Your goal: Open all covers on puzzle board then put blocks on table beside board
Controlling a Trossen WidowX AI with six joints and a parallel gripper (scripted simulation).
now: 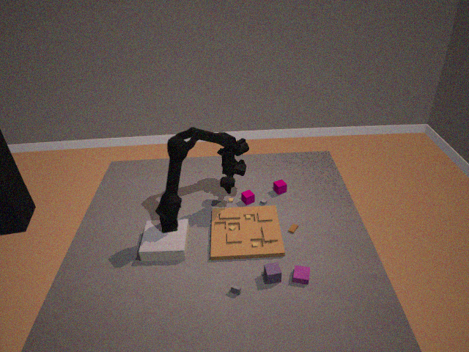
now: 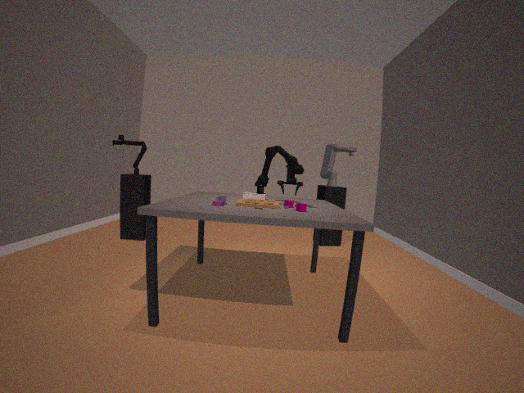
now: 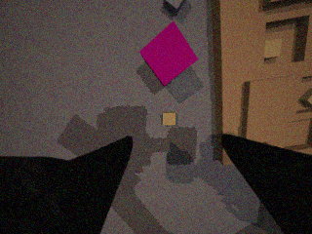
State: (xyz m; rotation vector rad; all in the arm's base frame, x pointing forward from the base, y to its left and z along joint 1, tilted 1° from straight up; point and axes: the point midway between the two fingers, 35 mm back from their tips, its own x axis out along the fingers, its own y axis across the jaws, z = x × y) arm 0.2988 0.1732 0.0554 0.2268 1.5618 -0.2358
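The tan puzzle board is 3 cm ahead of my gripper tip, 21 cm to the right of it and 6 cm below it. The rest, counted from my gripper tip: small tan piece 23 cm ahead, 26 cm to the right, 8 cm below; small grey piece 8 cm behind, 52 cm to the right, 7 cm below; purple block 6 cm ahead, 49 cm to the right, 5 cm below.
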